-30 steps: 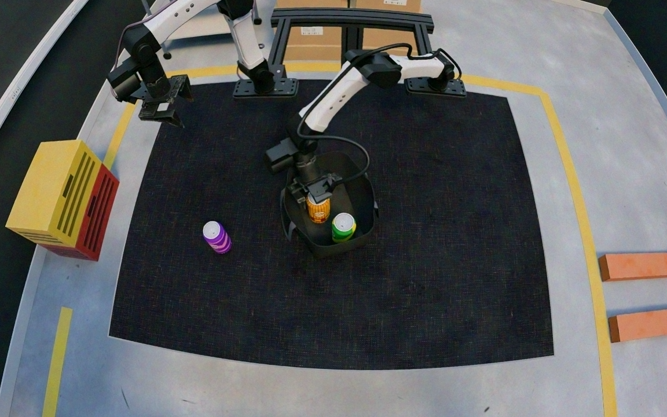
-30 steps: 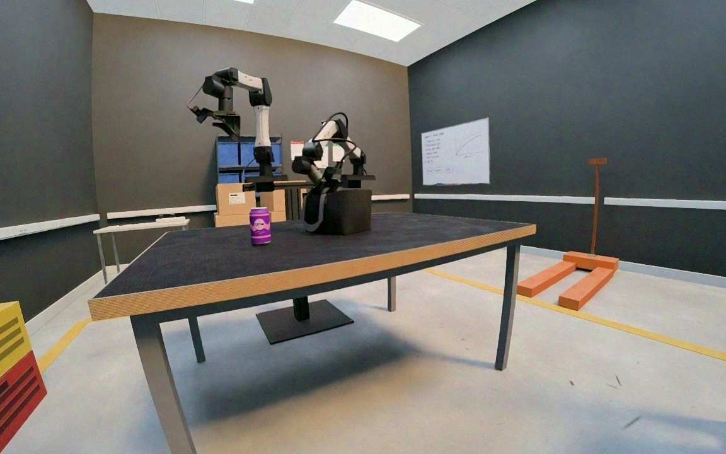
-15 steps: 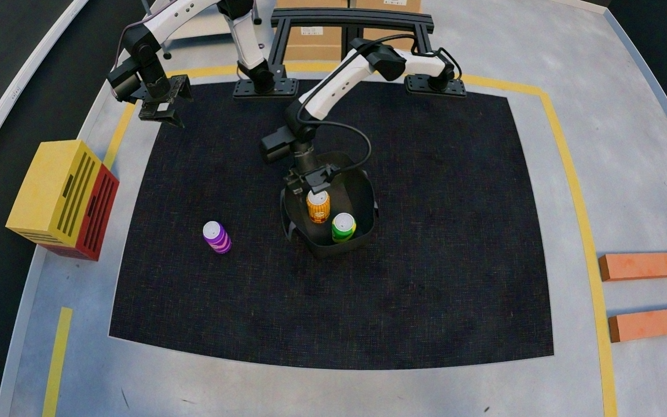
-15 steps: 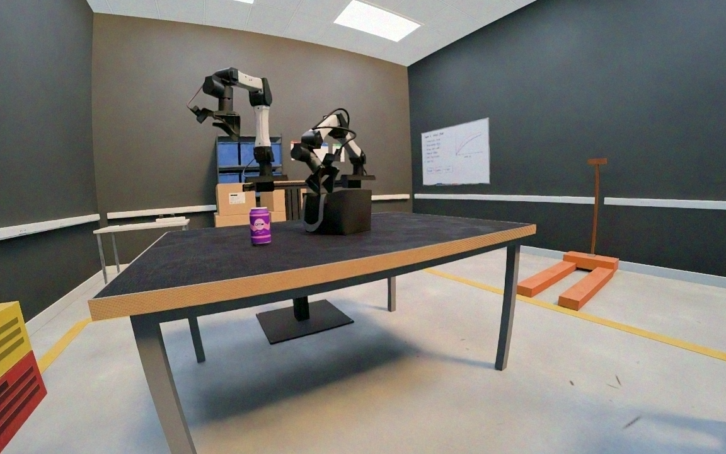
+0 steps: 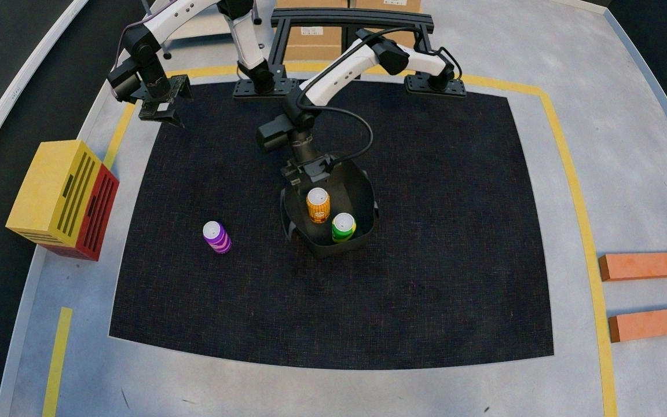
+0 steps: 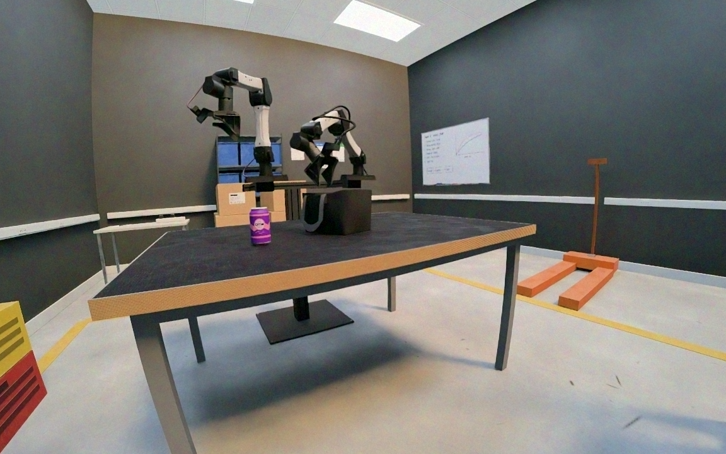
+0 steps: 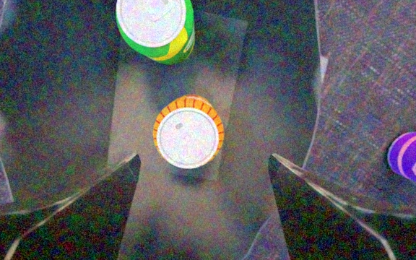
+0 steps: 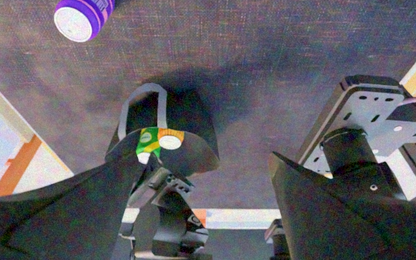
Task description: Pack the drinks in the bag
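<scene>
The purple can is 21 cm ahead of my right hand, 2 cm to the left of it and 33 cm below it. Also, from my right hand: orange can: 12 cm ahead, 33 cm to the left, 33 cm below; then green can: 20 cm ahead, 40 cm to the left, 33 cm below.
</scene>
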